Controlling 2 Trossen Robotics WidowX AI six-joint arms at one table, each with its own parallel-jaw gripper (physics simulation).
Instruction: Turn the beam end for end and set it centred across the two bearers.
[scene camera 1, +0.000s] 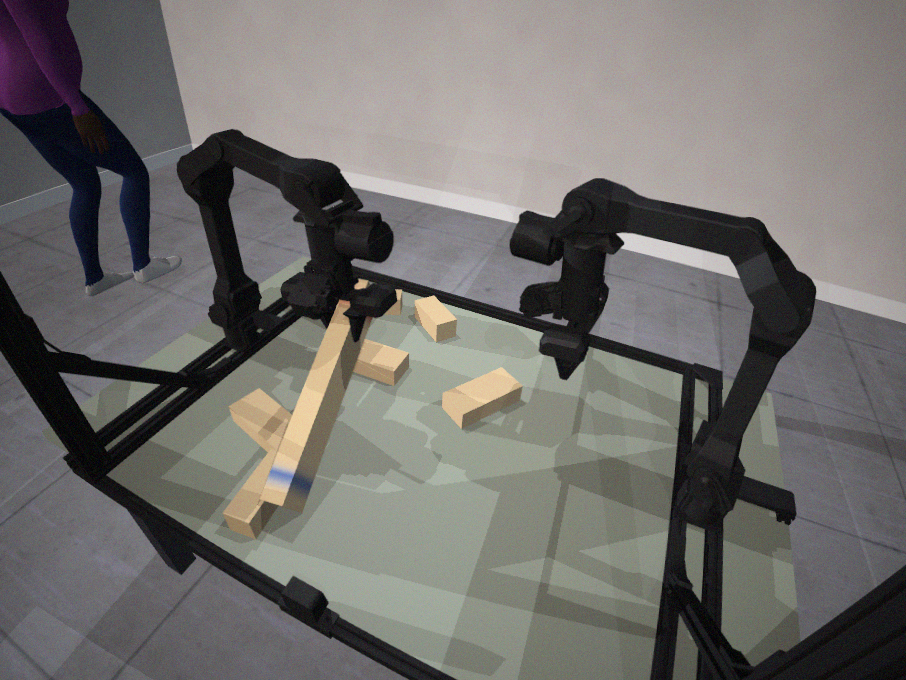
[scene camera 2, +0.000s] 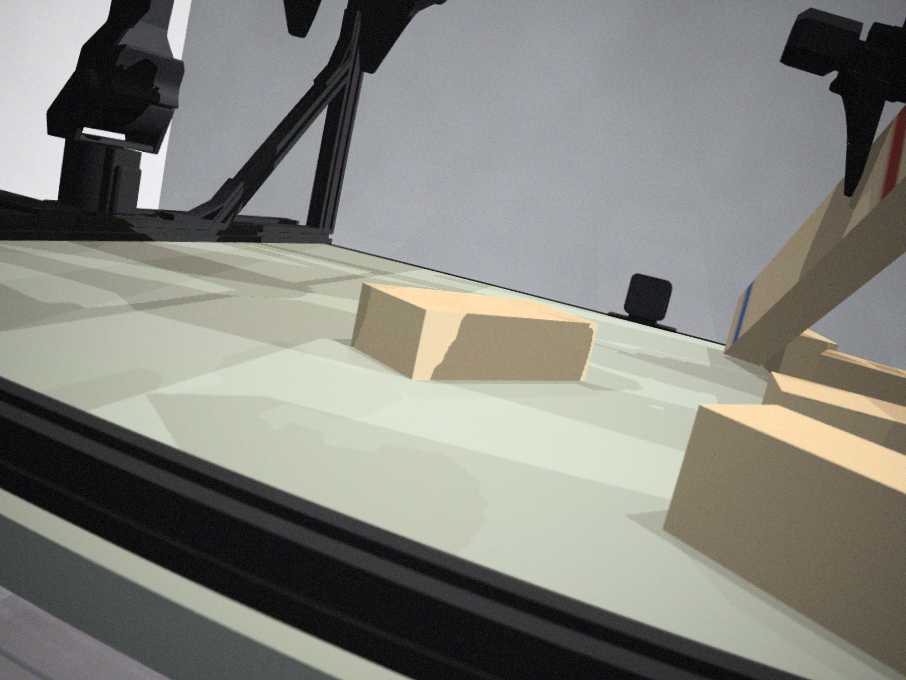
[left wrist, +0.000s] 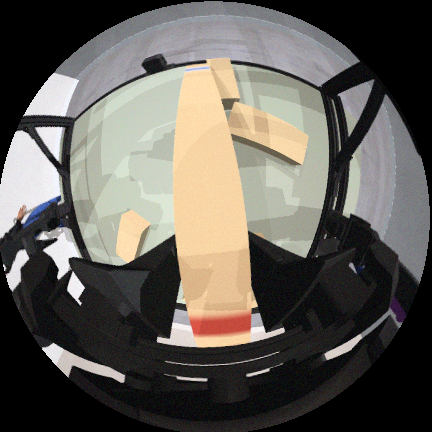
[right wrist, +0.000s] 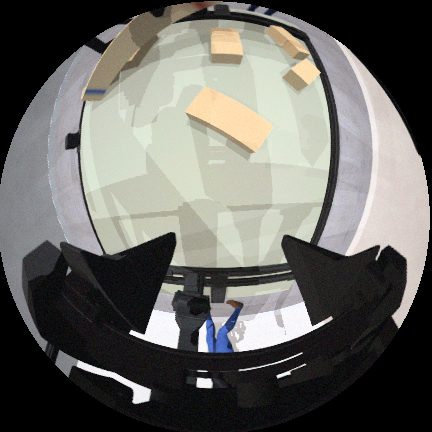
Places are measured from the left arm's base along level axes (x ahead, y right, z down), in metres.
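Pixels of known places: left gripper, fingertip midpoint: (scene camera 1: 345, 338) (scene camera 2: 880, 207) (left wrist: 212, 234); right gripper, fingertip midpoint: (scene camera 1: 571, 361) (scene camera 2: 334, 55) (left wrist: 63, 255) (right wrist: 231, 239); left arm's base at its link origin: (scene camera 1: 242, 339) (left wrist: 332, 221); right arm's base at its link origin: (scene camera 1: 699, 509) (scene camera 2: 94, 212) (left wrist: 67, 207) (right wrist: 194, 279).
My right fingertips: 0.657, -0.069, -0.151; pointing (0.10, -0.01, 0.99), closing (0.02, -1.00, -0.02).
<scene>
Ahead of a thing's pixels: the offset from my right fingertips to its top centre, as dx, dy, dz. Level surfaces: height alone.
The long wooden beam (scene camera 1: 314, 402) (scene camera 2: 826, 270) (left wrist: 210, 175) (right wrist: 117, 55) has a red band near one end and a blue band near the other. My left gripper (scene camera 1: 341, 323) (left wrist: 212, 234) is shut on the beam near its red end. The beam slopes down to its blue end, which is low over the wooden blocks at the front left; contact there cannot be told. My right gripper (scene camera 1: 562, 344) (scene camera 2: 334, 51) (right wrist: 231, 239) is open and empty above the mat, apart from the beam. Several plain wooden blocks lie about; which two are the bearers cannot be told.
One block {-0.141, -0.011, +0.132} (scene camera 1: 483, 398) (scene camera 2: 504, 344) (left wrist: 132, 235) (right wrist: 227, 120) lies near mid-mat. Two blocks {-0.356, +0.337, +0.126} (scene camera 1: 252, 512) {-0.441, +0.226, +0.132} (scene camera 1: 256, 409) lie by the blue end. Others {-0.384, -0.007, +0.132} (scene camera 1: 384, 362) {-0.329, -0.192, +0.123} (scene camera 1: 436, 319) lie near the back rail. A black frame (scene camera 1: 644, 356) edges the mat {dz +0.170} (scene camera 1: 439, 570).
</scene>
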